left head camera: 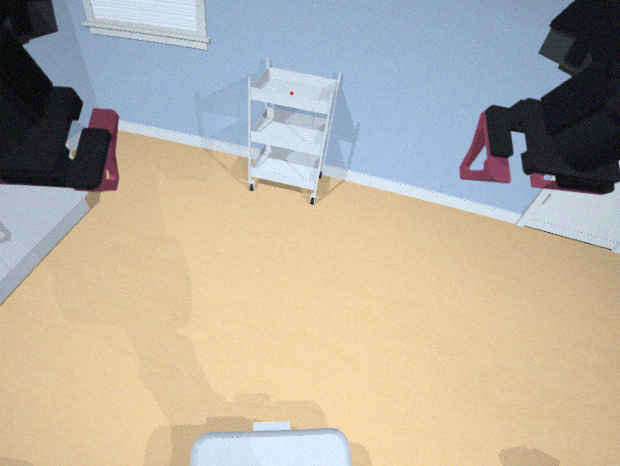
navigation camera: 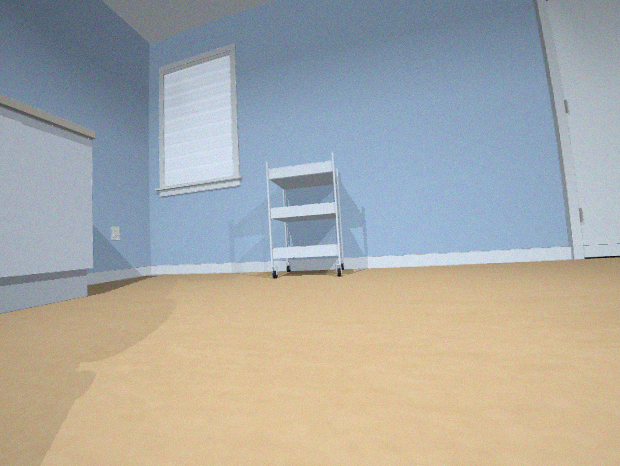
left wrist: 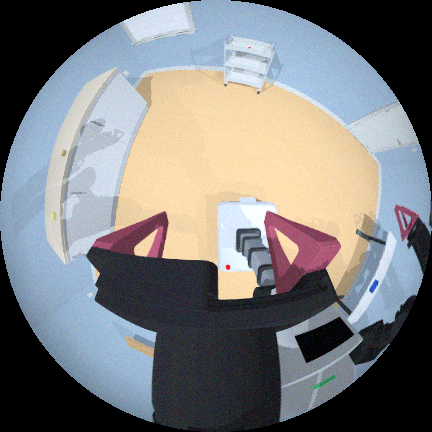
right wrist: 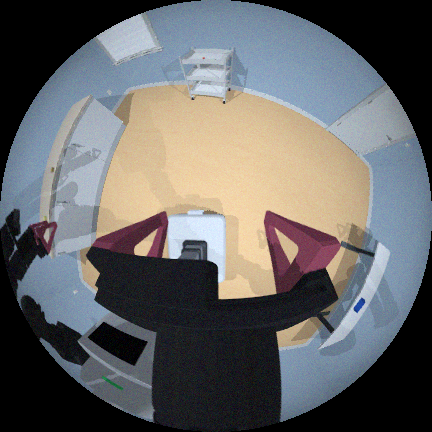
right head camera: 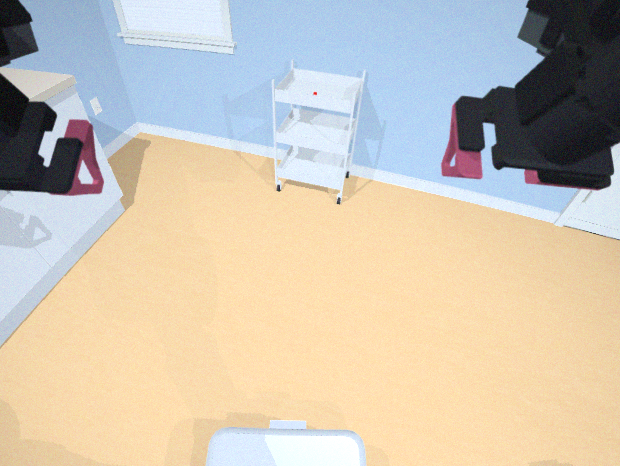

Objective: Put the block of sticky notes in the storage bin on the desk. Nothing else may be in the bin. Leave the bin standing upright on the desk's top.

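Places are measured from the left arm's base along level axes (x ahead, y left, z up), in centimetres.
Pixels of known places: left gripper, fingertip midpoint: point(left head camera: 66, 180) point(left wrist: 215, 216) point(right wrist: 51, 222) point(right head camera: 58, 185); right gripper, fingertip midpoint: point(left head camera: 497, 177) point(left wrist: 397, 206) point(right wrist: 215, 215) point(right head camera: 485, 173).
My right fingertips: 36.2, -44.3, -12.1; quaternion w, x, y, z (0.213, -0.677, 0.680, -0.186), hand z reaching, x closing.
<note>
Ahead of a thing's pixels: the offset from my right fingertips to its top centre, as dx, dy, dz. Level surfaces: height alone.
The blue storage bin point(left wrist: 374, 286) point(right wrist: 359, 305) stands on the white desk @(dz -56.9) point(left wrist: 387, 255) point(right wrist: 378, 265) at the lower right of both wrist views. Its inside is too small to make out. I cannot identify the block of sticky notes for certain; a small yellow-green item @(-5.4, +181.7, -34.1) point(left wrist: 54, 216) lies on the counter cabinet's beige top in the left wrist view. My left gripper point(left wrist: 215, 216) is open and empty, in the air far from the desk. My right gripper point(right wrist: 215, 215) point(left head camera: 521, 179) point(right head camera: 506, 177) is open and empty, also in the air.
A white three-tier cart point(left head camera: 265, 94) point(right head camera: 295, 97) point(navigation camera: 300, 170) stands by the far wall, with a small red item @(+146.1, +14.0, -56.7) point(left head camera: 291, 93) point(right head camera: 314, 93) on top. The white counter cabinet point(left wrist: 105, 165) point(navigation camera: 45, 200) is at left, bearing another small item @(+43.0, +162.1, -34.5) point(left wrist: 63, 153). Part of a wooden shelf @(dz -48.8) point(left wrist: 140, 346) shows.
</note>
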